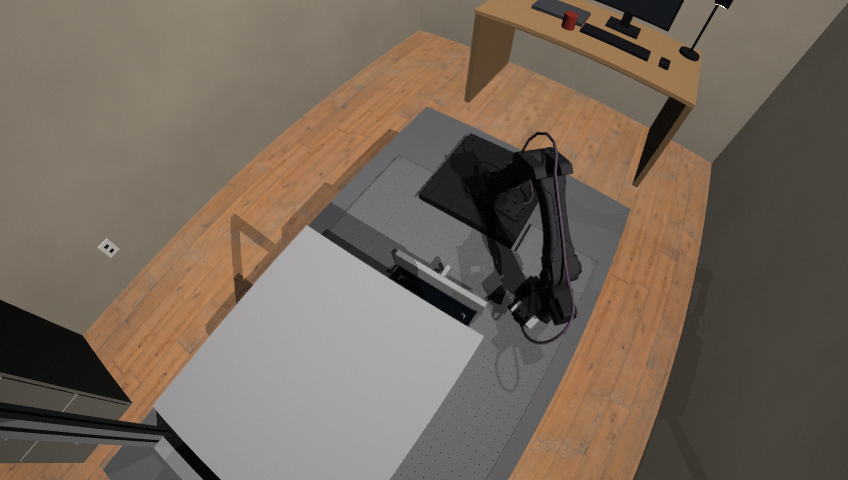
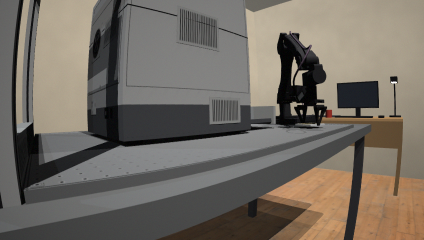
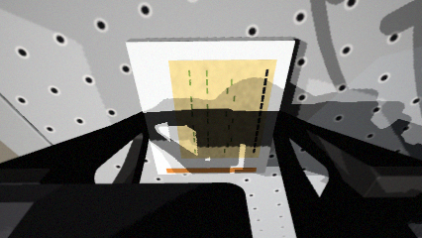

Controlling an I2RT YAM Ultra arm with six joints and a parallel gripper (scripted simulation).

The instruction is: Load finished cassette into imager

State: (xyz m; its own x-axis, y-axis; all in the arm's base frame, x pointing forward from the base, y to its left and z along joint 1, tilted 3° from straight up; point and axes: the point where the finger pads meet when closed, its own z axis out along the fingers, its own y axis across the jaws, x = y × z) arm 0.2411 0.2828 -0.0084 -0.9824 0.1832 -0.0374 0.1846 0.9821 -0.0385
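Now: the drawer 24 cm to the right of my hand, 23 cm ahead of it and 3 cm above it. Also, from my hand: finished cassette right at my hand.
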